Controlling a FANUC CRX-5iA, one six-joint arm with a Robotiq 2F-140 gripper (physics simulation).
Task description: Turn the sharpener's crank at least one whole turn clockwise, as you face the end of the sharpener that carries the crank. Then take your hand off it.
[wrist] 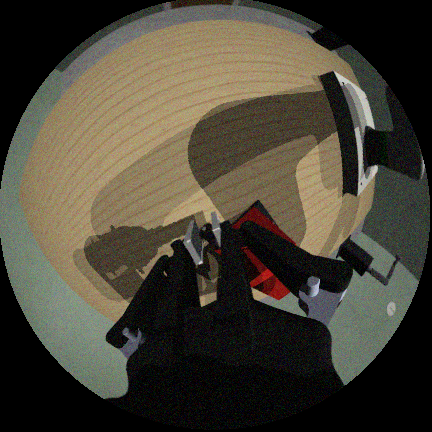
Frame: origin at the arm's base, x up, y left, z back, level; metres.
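Seen in the pictures: gripper, between the fingertips: (206,224); arm's base, origin of its link: (368,145).
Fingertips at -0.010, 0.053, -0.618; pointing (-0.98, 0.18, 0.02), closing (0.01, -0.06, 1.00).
Offsets run from my fingertips to a thing's top centre, as dx, dy, dz. "pt": to the spot under its first point. Level surfaces: height alone.
The red sharpener @(pt +0.005, +0.020, +0.080) (258,218) stands on the wooden table, right of the fingertips and partly hidden behind my right finger. My gripper (206,224) is shut on the crank's black handle @(pt +0.028, -0.003, -0.002) (206,233), which shows between the two grey finger pads at the sharpener's left side. Most of the crank's arm is hidden by the fingers.
The wooden table @(dx -0.041) (200,60) carries broad shadows of the arm and gripper. A black and white robot base plate (345,135) stands at the right edge. A black part with a bent rod (356,257) shows at the lower right, beyond the table.
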